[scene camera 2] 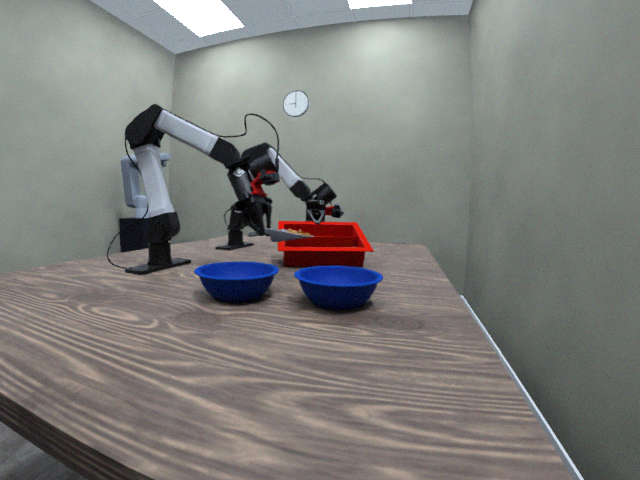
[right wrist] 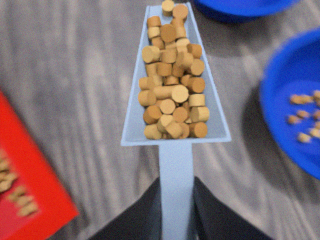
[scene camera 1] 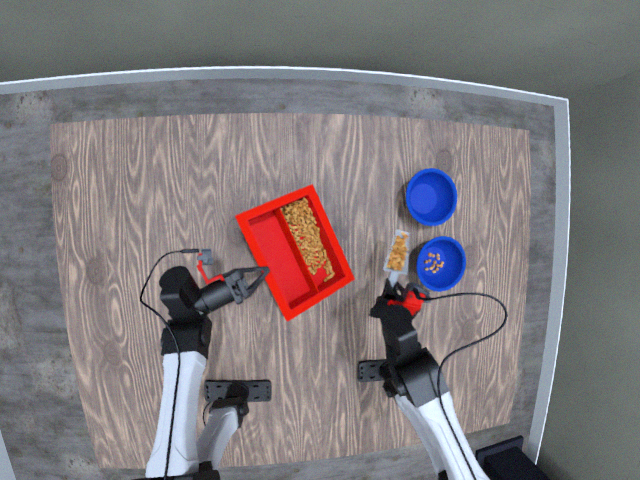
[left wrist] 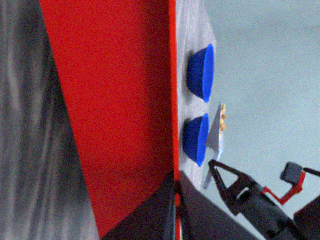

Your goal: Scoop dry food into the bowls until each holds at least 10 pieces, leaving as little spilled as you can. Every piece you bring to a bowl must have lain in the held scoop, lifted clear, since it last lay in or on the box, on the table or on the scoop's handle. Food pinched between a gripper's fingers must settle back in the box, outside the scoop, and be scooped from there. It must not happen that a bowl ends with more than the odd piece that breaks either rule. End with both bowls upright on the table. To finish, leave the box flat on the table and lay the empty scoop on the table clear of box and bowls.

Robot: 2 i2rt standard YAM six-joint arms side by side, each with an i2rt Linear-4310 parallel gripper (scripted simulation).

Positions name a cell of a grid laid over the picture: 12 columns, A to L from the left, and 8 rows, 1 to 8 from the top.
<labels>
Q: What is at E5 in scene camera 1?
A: My left gripper.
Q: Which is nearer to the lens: the red box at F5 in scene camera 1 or the blue bowl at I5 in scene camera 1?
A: The red box.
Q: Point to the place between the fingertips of my left gripper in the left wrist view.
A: G6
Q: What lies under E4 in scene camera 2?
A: My right gripper.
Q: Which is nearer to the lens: the red box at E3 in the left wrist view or the blue bowl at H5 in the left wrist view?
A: The red box.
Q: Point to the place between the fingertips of my right gripper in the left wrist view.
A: At H6
</labels>
